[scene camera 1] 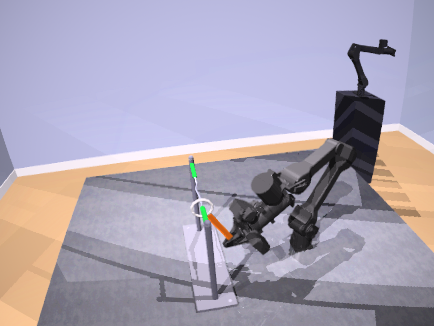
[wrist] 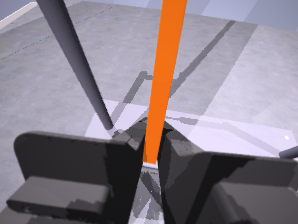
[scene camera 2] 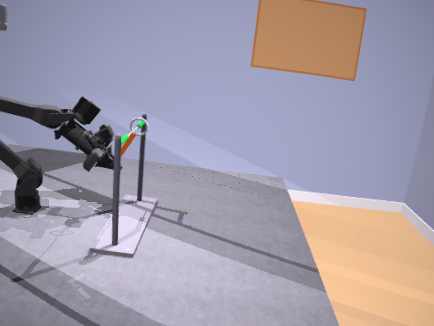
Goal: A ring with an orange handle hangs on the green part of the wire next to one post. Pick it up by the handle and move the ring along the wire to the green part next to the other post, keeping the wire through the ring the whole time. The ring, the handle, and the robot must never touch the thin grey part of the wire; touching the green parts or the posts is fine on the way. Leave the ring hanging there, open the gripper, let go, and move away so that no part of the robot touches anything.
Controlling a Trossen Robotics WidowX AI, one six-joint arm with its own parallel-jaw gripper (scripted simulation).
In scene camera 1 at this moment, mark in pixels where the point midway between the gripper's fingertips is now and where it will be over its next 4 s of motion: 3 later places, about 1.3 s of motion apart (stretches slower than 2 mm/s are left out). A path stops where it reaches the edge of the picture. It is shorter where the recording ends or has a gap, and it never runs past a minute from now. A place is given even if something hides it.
My gripper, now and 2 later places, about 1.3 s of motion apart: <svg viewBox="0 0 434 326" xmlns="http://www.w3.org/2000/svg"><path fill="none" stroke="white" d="M223 245L225 254L250 235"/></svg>
